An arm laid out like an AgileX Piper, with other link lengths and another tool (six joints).
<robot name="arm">
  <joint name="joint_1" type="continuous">
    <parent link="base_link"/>
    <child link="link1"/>
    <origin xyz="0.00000 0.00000 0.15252" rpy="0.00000 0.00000 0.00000"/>
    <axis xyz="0 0 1"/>
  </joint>
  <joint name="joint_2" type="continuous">
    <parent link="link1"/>
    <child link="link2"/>
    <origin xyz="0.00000 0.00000 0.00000" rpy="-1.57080 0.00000 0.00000"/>
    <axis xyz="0 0 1"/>
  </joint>
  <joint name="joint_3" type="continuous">
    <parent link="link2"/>
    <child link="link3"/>
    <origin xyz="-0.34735 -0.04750 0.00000" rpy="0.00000 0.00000 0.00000"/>
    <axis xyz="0 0 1"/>
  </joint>
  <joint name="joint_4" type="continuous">
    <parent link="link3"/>
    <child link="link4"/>
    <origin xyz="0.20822 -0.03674 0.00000" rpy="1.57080 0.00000 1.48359"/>
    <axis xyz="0 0 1"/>
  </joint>
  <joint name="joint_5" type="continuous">
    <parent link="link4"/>
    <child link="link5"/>
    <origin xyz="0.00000 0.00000 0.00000" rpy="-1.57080 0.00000 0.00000"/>
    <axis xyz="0 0 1"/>
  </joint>
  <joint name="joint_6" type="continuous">
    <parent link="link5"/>
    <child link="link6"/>
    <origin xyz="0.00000 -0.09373 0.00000" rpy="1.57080 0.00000 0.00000"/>
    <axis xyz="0 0 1"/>
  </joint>
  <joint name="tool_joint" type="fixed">
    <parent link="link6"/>
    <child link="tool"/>
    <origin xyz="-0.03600 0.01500 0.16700" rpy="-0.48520 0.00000 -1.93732"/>
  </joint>
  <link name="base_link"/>
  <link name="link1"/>
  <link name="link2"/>
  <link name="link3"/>
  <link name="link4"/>
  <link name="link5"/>
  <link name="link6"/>
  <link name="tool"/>
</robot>
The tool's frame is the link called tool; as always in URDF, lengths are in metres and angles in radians. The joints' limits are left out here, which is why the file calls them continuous.
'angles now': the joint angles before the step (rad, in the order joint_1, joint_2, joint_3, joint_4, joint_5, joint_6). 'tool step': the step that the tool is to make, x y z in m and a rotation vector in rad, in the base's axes. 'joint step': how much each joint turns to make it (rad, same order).
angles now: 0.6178 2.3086 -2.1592 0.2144 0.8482 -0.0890
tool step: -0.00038 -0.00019 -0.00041 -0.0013 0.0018 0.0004
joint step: 0.0000 0.0000 0.0000 -0.0001 0.0023 0.0001
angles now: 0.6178 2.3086 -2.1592 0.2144 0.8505 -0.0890
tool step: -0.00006 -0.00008 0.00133 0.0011 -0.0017 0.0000
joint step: 0.0000 -0.0020 -0.0001 -0.0001 0.0000 0.0000
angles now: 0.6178 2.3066 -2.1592 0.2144 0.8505 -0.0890
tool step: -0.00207 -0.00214 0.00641 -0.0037 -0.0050 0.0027
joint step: 0.0000 -0.0133 0.0000 -0.0061 0.0116 0.0001
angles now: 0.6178 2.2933 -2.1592 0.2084 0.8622 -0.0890
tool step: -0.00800 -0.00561 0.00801 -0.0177 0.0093 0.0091
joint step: 0.0000 -0.0250 0.0001 -0.0094 0.0436 0.0000
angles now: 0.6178 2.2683 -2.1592 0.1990 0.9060 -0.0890
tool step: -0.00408 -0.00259 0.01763 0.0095 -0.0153 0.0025
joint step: 0.0000 -0.0308 0.0001 -0.0012 0.0130 0.0001
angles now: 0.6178 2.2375 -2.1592 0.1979 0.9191 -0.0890
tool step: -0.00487 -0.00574 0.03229 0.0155 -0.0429 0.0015
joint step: -0.0001 -0.0537 -0.0005 -0.0121 0.0104 0.0000
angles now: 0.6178 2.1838 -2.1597 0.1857 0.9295 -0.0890
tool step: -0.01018 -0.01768 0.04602 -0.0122 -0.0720 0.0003
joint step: 0.0000 -0.0880 0.0000 -0.0514 0.0368 0.0000
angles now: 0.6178 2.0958 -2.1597 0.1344 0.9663 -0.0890
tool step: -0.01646 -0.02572 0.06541 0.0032 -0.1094 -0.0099
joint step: 0.0000 -0.1215 0.0000 -0.0615 0.0306 0.0001
